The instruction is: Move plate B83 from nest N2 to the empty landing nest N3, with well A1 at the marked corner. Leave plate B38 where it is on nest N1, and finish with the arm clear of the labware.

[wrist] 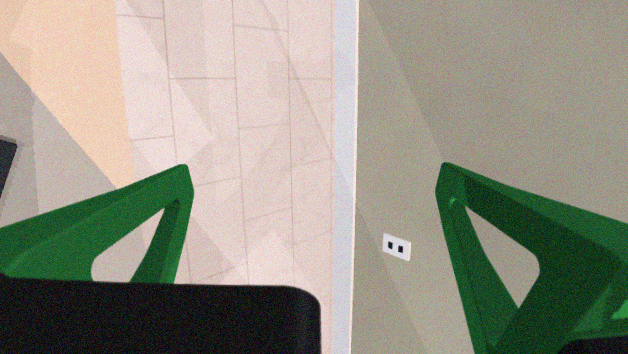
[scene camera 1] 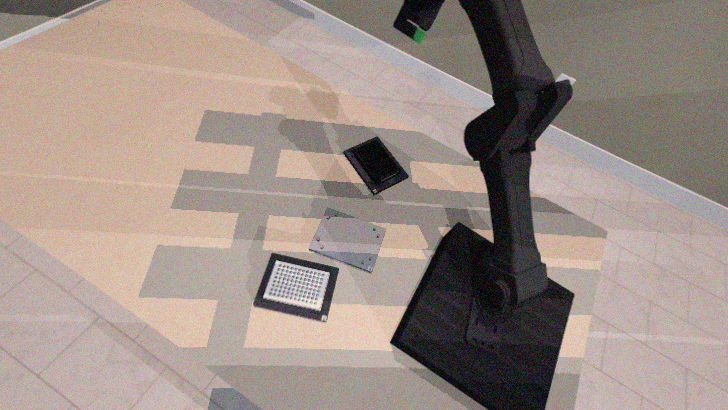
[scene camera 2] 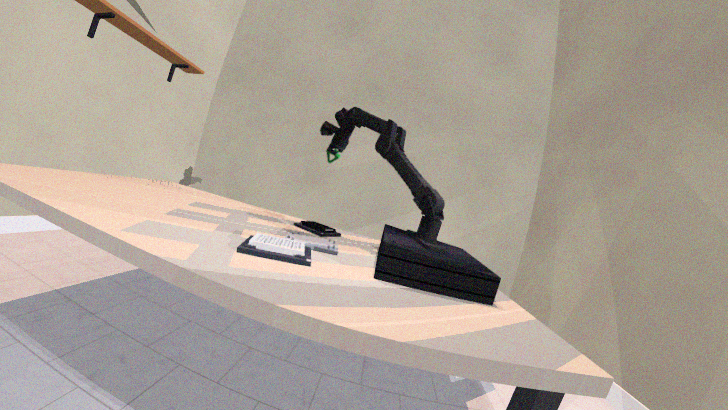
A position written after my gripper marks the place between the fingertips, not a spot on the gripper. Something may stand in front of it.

Note:
My gripper [wrist: 314, 177] is open, with nothing in its grasp. Further things: a grey nest plate [scene camera 1: 339, 236].

